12 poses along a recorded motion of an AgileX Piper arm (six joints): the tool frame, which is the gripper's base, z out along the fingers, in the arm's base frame.
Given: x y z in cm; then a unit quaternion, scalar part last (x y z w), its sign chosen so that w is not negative.
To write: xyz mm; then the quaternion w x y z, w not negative. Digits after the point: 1 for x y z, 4 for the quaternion.
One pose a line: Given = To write
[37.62, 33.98, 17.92, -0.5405, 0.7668, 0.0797, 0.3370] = [376.2, 339.8, 179.2, 0.3370, -0.5405, 0.7668, 0.0797]
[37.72, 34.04, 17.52, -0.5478, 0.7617, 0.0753, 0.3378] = [377.2, 340.4, 175.2, 0.3378, -0.5478, 0.7617, 0.0753]
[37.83, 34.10, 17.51, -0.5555, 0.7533, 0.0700, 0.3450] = [378.3, 341.0, 175.1, 0.3450, -0.5555, 0.7533, 0.0700]
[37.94, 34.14, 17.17, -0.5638, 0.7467, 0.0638, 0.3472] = [379.4, 341.4, 171.7, 0.3472, -0.5638, 0.7467, 0.0638]
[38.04, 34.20, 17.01, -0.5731, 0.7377, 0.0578, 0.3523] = [380.4, 342.0, 170.1, 0.3523, -0.5731, 0.7377, 0.0578]
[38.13, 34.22, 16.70, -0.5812, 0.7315, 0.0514, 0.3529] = [381.3, 342.2, 167.0, 0.3529, -0.5812, 0.7315, 0.0514]
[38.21, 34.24, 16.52, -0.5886, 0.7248, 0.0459, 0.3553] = [382.1, 342.4, 165.2, 0.3553, -0.5886, 0.7248, 0.0459]
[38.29, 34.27, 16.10, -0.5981, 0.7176, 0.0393, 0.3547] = [382.9, 342.7, 161.0, 0.3547, -0.5981, 0.7176, 0.0393]
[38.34, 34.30, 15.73, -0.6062, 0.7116, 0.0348, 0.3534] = [383.4, 343.0, 157.3, 0.3534, -0.6062, 0.7116, 0.0348]
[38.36, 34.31, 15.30, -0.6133, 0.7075, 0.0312, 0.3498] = [383.6, 343.1, 153.0, 0.3498, -0.6133, 0.7075, 0.0312]
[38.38, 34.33, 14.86, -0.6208, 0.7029, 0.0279, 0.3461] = [383.8, 343.3, 148.6, 0.3461, -0.6208, 0.7029, 0.0279]
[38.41, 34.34, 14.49, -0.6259, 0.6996, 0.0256, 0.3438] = [384.1, 343.4, 144.9, 0.3438, -0.6259, 0.6996, 0.0256]
